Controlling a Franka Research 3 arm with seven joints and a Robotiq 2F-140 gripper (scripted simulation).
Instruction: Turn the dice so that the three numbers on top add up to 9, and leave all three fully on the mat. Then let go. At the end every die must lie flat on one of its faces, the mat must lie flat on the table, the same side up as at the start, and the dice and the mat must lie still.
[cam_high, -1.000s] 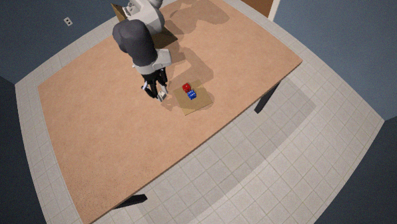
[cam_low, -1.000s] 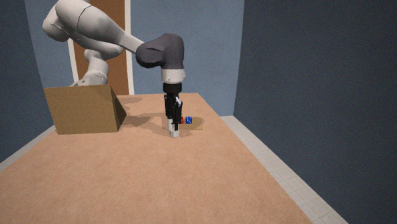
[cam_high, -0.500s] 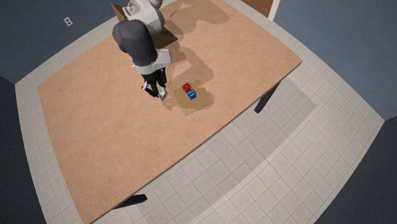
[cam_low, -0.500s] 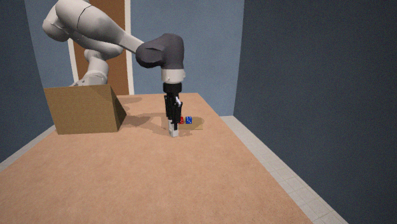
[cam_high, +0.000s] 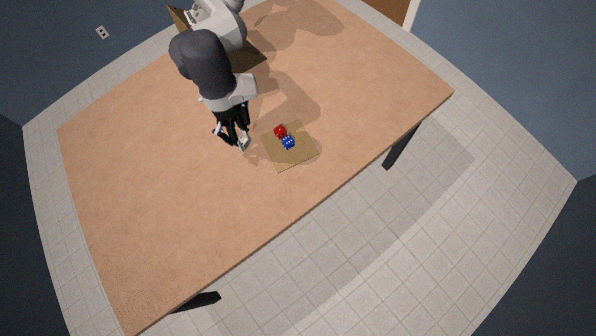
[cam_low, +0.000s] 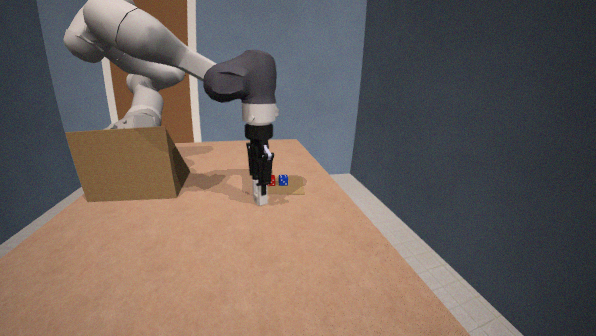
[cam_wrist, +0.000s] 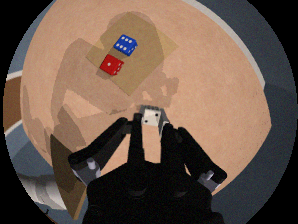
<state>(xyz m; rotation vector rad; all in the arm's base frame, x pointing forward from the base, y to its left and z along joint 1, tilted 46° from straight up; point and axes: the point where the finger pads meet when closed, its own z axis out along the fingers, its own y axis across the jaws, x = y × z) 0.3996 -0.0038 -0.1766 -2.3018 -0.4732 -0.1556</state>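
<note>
The blue die lies 90 mm ahead of my hand, 110 mm to the left of it and 20 mm below it. The rest, counted from my hand: white die 20 mm below; then tan mat 90 mm ahead, 110 mm to the left, 30 mm below; then red die 40 mm ahead, 110 mm to the left, 20 mm below.
</note>
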